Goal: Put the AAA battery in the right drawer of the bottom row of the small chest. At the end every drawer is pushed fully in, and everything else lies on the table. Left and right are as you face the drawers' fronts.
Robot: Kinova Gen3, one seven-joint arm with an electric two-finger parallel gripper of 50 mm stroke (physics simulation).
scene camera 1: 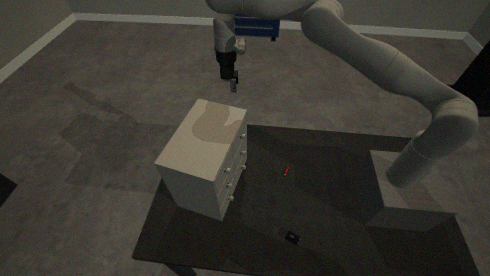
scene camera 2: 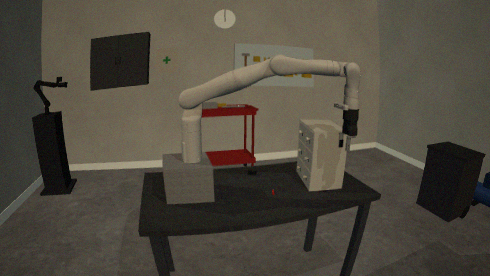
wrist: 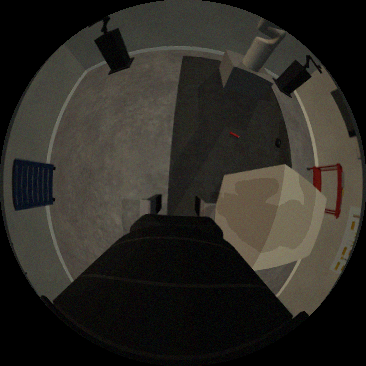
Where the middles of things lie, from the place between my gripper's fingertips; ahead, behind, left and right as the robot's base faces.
My hand is 290 mm to the right of the small chest (scene camera 1: 189,163), 110 mm above it and 80 mm short of it.
